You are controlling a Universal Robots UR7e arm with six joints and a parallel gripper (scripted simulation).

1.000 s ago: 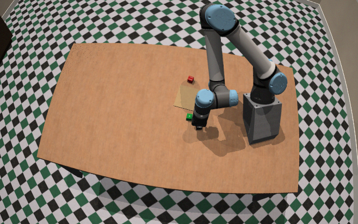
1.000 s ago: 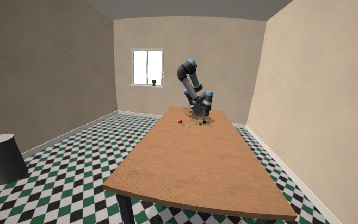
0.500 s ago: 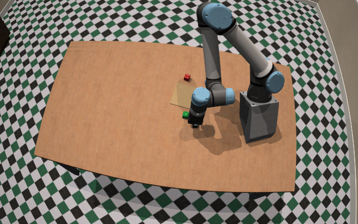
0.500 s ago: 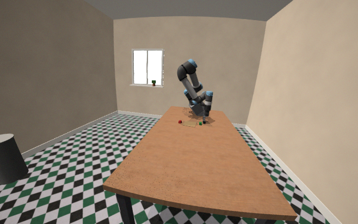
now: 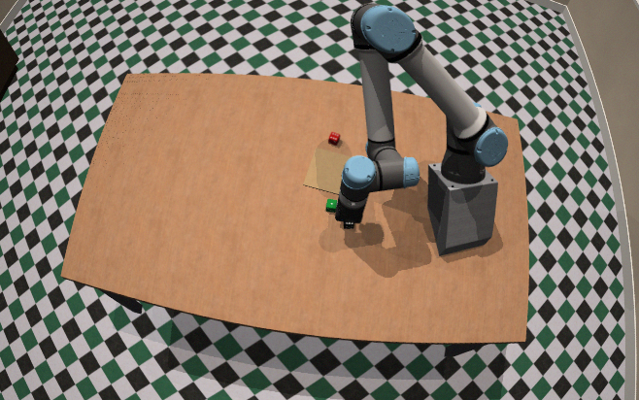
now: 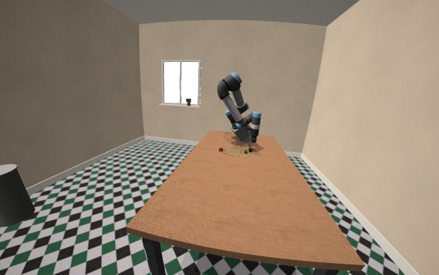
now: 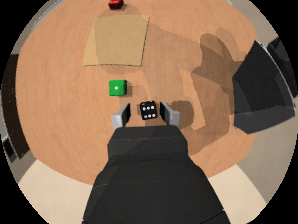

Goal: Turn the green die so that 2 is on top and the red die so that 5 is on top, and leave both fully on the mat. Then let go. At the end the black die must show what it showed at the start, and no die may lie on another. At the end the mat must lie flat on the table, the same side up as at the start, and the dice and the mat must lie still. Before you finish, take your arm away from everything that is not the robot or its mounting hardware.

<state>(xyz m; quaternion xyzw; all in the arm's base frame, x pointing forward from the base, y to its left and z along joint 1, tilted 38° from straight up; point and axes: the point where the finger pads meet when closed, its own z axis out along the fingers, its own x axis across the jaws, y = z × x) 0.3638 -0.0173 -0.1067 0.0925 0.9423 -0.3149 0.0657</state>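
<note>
My gripper is now 10 mm to the right of the black die and 40 mm above it. Also, from my hand: green die (40 mm ahead, 50 mm to the right, 40 mm below); tan mat (30 mm ahead, 170 mm to the right, 60 mm below); red die (10 mm ahead, 280 mm to the right, 40 mm below).
</note>
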